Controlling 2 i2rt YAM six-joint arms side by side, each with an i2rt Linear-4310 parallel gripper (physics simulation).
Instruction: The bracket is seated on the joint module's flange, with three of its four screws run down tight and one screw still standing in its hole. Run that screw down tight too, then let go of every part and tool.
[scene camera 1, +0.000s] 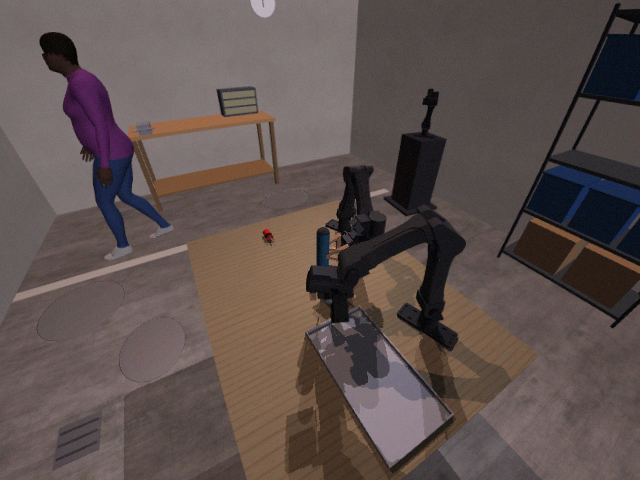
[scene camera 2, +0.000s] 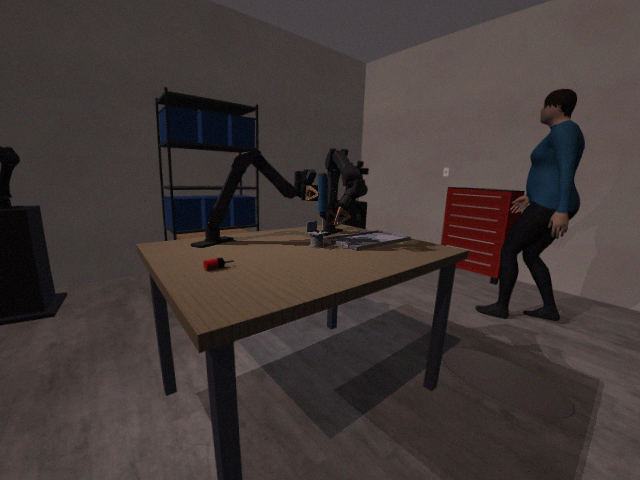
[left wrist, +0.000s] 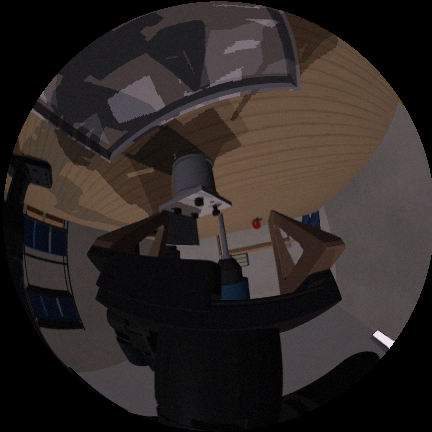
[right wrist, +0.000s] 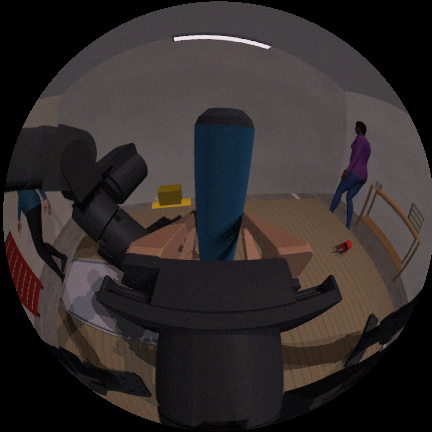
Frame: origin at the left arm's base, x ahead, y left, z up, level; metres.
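Seen in the pictures: left gripper, fingertip midpoint: (scene camera 2: 330, 225) (left wrist: 218, 215); right gripper, fingertip midpoint: (scene camera 1: 322, 252) (scene camera 2: 322, 194) (right wrist: 218, 215); left arm's base at its link origin: (scene camera 1: 426, 325) (scene camera 2: 329, 232); right arm's base at its link origin: (scene camera 1: 344, 229) (scene camera 2: 213, 242).
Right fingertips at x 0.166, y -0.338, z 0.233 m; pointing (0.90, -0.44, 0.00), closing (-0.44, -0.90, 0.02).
Note:
Offsets run from my right fingertips to a thing's top centre.
The blue screwdriver @[0.002 m ahead, 0.000 m left, 0.090 m up] (scene camera 1: 322, 248) (scene camera 2: 323, 191) (left wrist: 234, 289) (right wrist: 222, 175) is upright in my right gripper (scene camera 1: 329, 249) (scene camera 2: 318, 194) (right wrist: 218, 215), which is shut on its handle. In the left wrist view its shaft reaches the screw @[0.010 m back, 0.015 m right, 0.156 m down] (left wrist: 216, 209) at the bracket's right corner; how far that screw stands up is too small to tell. Three other dark screw heads show. The bracket (left wrist: 183, 230) (scene camera 2: 311, 226) sits on the grey joint module @[0.027 m back, 0.005 m left, 0.170 m down] (left wrist: 192, 172) (scene camera 2: 316, 241). My left gripper (left wrist: 218, 215) is open and empty, its fingers spread either side of the bracket and shaft, apart from both.
A shallow grey tray @[0.099 m ahead, 0.292 m left, 0.217 m down] (scene camera 1: 398, 408) (scene camera 2: 372, 238) (right wrist: 87, 287) lies beside the module, below my left arm in scene camera 1. A red tool with a black collar @[0.099 m back, 0.459 m right, 0.199 m down] (scene camera 1: 267, 236) (scene camera 2: 212, 264) (left wrist: 256, 223) (right wrist: 345, 246) lies on the table. My two wrists are close together near the screwdriver.

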